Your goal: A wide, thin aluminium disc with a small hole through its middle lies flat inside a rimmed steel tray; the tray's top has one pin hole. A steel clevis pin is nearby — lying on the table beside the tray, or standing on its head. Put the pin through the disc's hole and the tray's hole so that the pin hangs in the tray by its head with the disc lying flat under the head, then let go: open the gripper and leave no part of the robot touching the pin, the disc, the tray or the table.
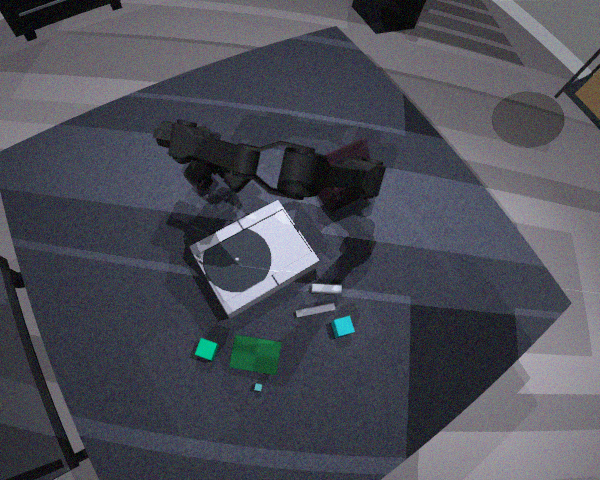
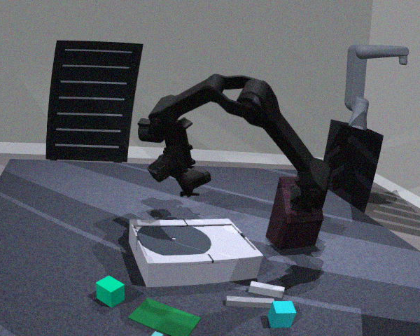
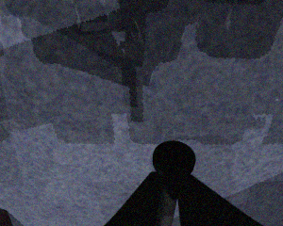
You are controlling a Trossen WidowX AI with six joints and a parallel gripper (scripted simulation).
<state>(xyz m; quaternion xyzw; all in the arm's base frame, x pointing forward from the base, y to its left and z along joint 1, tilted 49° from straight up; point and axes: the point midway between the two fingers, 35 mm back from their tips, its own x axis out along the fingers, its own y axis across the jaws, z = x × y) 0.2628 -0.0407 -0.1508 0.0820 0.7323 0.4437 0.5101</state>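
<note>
Right now my gripper tip is 7 cm short of the dark aluminium disc, 23 cm to the right of it and 1 cm above it. From my gripper tip the other things lie so: clevis pin (1 cm behind); then rimmed steel tray (3 cm ahead, 24 cm to the left, 2 cm below); then green cube (21 cm ahead, 40 cm to the left, 5 cm below).
</note>
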